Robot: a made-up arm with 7 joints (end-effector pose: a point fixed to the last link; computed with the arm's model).
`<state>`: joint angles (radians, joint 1 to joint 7).
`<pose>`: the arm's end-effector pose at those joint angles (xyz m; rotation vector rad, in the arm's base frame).
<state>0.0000 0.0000 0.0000 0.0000 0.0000 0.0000 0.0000</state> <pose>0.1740 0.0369 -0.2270 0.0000 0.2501 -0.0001</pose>
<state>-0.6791 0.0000 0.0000 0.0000 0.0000 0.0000 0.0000</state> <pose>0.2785 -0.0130 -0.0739 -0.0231 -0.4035 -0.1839</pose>
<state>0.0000 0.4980 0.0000 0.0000 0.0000 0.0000 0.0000</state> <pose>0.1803 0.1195 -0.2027 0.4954 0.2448 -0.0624</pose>
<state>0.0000 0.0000 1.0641 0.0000 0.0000 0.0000 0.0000</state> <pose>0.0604 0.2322 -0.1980 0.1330 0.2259 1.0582</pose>
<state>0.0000 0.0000 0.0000 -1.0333 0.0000 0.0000 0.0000</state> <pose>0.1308 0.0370 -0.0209 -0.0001 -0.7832 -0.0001</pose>
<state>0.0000 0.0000 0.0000 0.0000 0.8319 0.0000 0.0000</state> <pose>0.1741 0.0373 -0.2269 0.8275 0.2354 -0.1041</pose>
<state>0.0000 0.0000 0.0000 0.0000 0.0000 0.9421 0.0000</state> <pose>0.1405 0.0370 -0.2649 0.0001 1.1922 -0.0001</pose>
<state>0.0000 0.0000 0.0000 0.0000 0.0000 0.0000 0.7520</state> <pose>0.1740 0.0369 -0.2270 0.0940 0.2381 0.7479</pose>
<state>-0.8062 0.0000 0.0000 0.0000 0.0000 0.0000 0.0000</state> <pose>0.2848 -0.0231 -0.0393 -0.0274 -0.5259 -0.2177</pose>
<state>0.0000 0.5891 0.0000 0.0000 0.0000 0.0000 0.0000</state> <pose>0.1825 0.1328 -0.1941 0.5860 0.2427 -0.0738</pose>
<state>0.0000 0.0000 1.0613 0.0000 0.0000 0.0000 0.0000</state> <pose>0.0610 0.2319 -0.1981 0.1327 0.2261 1.0554</pose>
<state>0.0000 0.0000 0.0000 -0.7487 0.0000 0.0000 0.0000</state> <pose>0.1640 0.0369 -0.0714 0.0000 -0.4986 -0.0001</pose>
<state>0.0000 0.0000 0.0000 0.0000 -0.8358 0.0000 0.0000</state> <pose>0.1741 0.0366 -0.2269 -0.8313 0.2354 0.1043</pose>
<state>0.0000 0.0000 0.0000 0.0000 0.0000 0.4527 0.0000</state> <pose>0.1625 0.0369 -0.2492 0.0001 0.7028 -0.0001</pose>
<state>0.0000 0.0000 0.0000 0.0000 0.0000 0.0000 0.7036</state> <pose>0.1740 0.0369 -0.2270 0.0880 0.2396 0.6997</pose>
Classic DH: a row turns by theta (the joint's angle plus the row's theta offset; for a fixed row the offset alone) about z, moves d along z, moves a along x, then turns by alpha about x. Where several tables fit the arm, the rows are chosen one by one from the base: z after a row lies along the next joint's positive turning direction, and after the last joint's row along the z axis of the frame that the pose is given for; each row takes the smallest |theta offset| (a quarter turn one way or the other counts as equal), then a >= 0, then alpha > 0; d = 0 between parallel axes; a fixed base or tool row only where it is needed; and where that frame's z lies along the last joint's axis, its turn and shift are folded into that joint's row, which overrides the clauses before.
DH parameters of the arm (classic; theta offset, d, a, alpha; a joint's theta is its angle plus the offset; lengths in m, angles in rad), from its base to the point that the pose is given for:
base (fixed): -0.071 0 0 -1.3004
joint 1: -1.3111 0.0273 -0.0099 -1.5708
joint 2: 1.2915 0.0003 -0.006 1.5708
joint 3: 1.5708 -0.1622 0.0117 -1.5708
joint 4: 1.5708 0.002 0.0122 1.5708
joint 5: 0 0.157 0.0003 -1.5708
joint 6: -1.5708 0 0.0558 1.5708
joint 7: 0 -0.0002 0 0

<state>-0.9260 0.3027 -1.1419 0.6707 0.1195 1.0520 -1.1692</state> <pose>0.2519 -0.0179 -0.2382 0.8135 1.6993 -1.1322</pose>
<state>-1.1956 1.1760 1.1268 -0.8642 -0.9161 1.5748 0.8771</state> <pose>0.0378 0.1241 0.1451 -0.0196 -0.8528 1.1013</pose>
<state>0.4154 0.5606 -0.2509 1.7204 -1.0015 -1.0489 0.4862</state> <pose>-0.1826 0.2472 -0.2083 0.9633 0.8485 1.2947</pose>
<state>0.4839 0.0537 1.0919 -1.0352 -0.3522 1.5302 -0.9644</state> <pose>0.0090 0.1696 -0.0854 -0.4721 0.8434 0.0802</pose>
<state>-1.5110 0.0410 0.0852 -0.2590 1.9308 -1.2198 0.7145</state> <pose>0.1947 -0.0806 0.1245 1.3875 -2.6549 0.2587</pose>
